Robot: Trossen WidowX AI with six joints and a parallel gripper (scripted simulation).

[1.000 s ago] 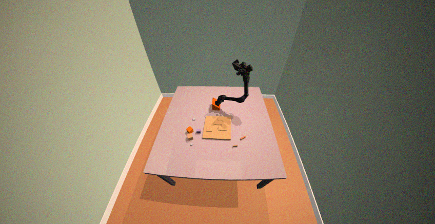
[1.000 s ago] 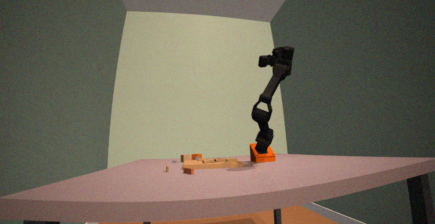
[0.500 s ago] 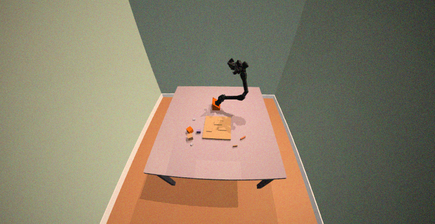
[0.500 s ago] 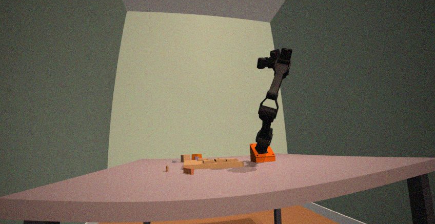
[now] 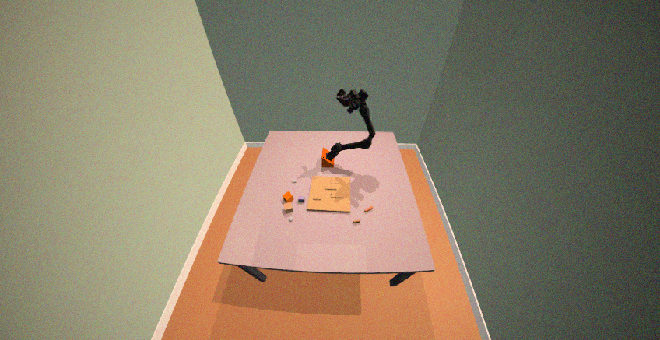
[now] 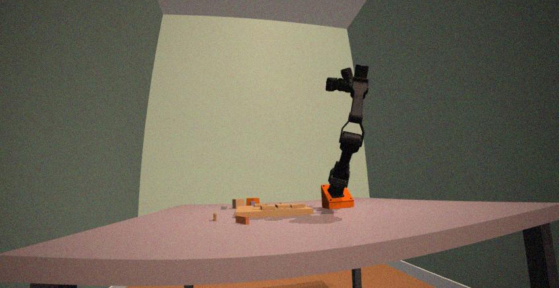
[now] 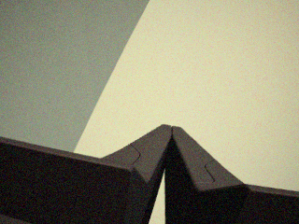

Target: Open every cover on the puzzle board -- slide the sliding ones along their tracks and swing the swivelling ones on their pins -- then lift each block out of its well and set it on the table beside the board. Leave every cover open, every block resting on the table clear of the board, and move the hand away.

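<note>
Now: gripper tip 350 mm short of the purple piece, 260 mm to the left of it and 600 mm above it. From my gripper tip the other things lie so: grey block 170 mm ahead, 330 mm to the right, 610 mm below; then orange block 340 mm ahead, 350 mm to the right, 590 mm below; then orange peg 430 mm ahead, 210 mm to the left, 600 mm below.
</note>
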